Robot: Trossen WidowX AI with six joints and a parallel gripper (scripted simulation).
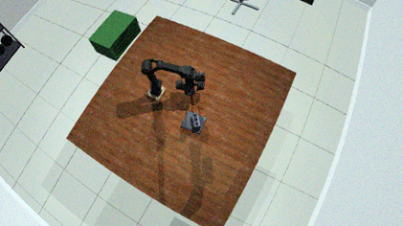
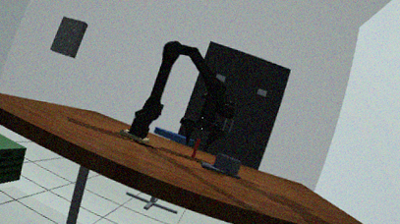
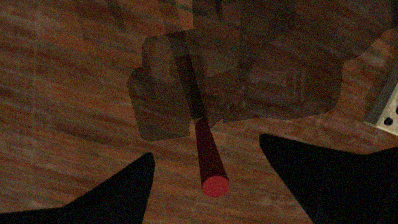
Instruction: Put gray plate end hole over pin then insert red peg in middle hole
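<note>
Now: gripper tip right at the red peg. The rest, counted from my gripper tip: gray base 170 mm to the right, 120 mm ahead, 30 mm below; then gray plate 180 mm to the right, 140 mm ahead.
</note>
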